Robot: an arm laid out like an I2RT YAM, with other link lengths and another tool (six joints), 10 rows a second.
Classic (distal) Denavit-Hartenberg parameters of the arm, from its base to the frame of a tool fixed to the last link. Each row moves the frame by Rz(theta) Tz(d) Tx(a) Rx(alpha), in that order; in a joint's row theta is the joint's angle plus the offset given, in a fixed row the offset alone. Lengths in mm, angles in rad.
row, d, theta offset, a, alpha
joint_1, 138.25, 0, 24.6, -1.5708
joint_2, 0, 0, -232.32, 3.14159
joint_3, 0, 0.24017, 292.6, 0
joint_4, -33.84, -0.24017, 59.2, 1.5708
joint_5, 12.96, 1.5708, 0, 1.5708
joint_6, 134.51, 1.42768, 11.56, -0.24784
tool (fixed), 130.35, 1.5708, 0, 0
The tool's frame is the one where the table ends.
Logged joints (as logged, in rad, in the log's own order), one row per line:
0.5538, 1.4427, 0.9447, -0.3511, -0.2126, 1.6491
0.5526, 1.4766, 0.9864, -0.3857, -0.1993, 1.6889
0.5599, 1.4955, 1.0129, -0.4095, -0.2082, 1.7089
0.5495, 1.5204, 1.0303, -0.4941, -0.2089, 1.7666
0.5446, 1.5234, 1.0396, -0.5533, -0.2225, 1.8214
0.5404, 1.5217, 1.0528, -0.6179, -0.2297, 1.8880
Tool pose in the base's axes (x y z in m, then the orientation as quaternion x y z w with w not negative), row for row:
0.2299, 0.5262, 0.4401, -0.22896, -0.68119, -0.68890, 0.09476
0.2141, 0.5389, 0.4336, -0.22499, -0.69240, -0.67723, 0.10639
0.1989, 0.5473, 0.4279, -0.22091, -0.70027, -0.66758, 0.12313
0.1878, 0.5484, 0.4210, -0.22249, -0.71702, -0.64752, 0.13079
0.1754, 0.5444, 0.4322, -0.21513, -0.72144, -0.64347, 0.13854
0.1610, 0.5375, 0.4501, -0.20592, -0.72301, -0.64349, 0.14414
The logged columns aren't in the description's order. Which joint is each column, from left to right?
Columns, left to right: joint_6, joint_2, joint_1, joint_4, joint_5, joint_3.
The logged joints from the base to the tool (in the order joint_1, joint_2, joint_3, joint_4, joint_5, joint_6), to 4 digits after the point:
0.9447, 1.4427, 1.6491, -0.3511, -0.2126, 0.5538
0.9864, 1.4766, 1.6889, -0.3857, -0.1993, 0.5526
1.0129, 1.4955, 1.7089, -0.4095, -0.2082, 0.5599
1.0303, 1.5204, 1.7666, -0.4941, -0.2089, 0.5495
1.0396, 1.5234, 1.8214, -0.5533, -0.2225, 0.5446
1.0528, 1.5217, 1.8880, -0.6179, -0.2297, 0.5404

